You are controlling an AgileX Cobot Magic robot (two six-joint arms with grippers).
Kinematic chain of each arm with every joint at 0, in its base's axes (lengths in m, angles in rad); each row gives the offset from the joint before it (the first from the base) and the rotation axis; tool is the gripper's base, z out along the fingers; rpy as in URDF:
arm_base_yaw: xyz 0 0 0.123 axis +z
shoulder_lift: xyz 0 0 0 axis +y
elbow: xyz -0.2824 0 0.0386 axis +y
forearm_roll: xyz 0.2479 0 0.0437 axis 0.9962 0 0.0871
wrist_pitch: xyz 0 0 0 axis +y
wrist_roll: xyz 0.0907 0 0.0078 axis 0.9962 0 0.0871
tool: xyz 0 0 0 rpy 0 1.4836 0
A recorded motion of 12 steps. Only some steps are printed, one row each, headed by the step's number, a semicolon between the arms.
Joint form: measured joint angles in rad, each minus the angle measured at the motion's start. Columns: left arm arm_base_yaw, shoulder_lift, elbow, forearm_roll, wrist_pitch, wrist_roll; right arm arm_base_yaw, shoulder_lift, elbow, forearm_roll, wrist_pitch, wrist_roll.
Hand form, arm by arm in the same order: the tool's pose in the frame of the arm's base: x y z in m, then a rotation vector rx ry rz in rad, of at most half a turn. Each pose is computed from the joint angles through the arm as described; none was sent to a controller.
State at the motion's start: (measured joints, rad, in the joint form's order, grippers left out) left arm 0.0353 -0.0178 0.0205 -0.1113 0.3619 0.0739; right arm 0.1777 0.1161 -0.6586 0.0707 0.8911 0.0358
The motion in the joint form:
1: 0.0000 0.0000 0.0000 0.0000 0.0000 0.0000; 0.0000 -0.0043 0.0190 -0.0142 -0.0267 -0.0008
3: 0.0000 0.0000 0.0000 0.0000 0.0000 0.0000; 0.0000 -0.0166 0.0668 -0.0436 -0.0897 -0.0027
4: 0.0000 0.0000 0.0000 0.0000 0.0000 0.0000; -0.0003 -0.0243 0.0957 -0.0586 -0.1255 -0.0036
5: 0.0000 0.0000 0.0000 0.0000 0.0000 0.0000; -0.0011 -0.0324 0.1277 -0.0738 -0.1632 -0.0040
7: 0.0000 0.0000 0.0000 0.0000 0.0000 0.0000; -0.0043 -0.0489 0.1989 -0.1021 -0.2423 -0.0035
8: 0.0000 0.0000 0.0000 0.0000 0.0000 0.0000; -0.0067 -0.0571 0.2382 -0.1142 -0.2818 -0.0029
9: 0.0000 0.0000 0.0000 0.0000 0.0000 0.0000; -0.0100 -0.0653 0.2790 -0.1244 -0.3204 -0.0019
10: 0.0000 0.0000 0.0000 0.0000 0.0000 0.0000; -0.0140 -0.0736 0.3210 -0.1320 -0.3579 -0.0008
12: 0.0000 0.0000 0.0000 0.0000 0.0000 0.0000; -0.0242 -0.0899 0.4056 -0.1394 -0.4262 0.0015
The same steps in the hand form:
1: 0.0526 -0.0017 0.1747 -0.0330 1.8458 -0.0328; 0.0032 0.0046 0.3330 -0.1271 1.8200 0.2154
3: 0.0526 -0.0017 0.1747 -0.0330 1.8458 -0.0328; 0.0089 0.0034 0.3250 -0.1268 1.7917 0.1819
4: 0.0526 -0.0017 0.1747 -0.0330 1.8458 -0.0328; 0.0121 0.0029 0.3199 -0.1275 1.7764 0.1649
5: 0.0526 -0.0017 0.1747 -0.0330 1.8458 -0.0328; 0.0155 0.0026 0.3140 -0.1283 1.7620 0.1478
7: 0.0526 -0.0017 0.1747 -0.0330 1.8458 -0.0328; 0.0228 0.0022 0.3003 -0.1306 1.7361 0.1161
8: 0.0526 -0.0017 0.1747 -0.0330 1.8458 -0.0328; 0.0266 0.0023 0.2921 -0.1320 1.7270 0.1024
9: 0.0526 -0.0017 0.1747 -0.0330 1.8458 -0.0328; 0.0303 0.0025 0.2832 -0.1329 1.7205 0.0905
10: 0.0526 -0.0017 0.1747 -0.0330 1.8458 -0.0328; 0.0339 0.0027 0.2737 -0.1330 1.7163 0.0812
12: 0.0526 -0.0017 0.1747 -0.0330 1.8458 -0.0328; 0.0403 0.0034 0.2536 -0.1300 1.7163 0.0693

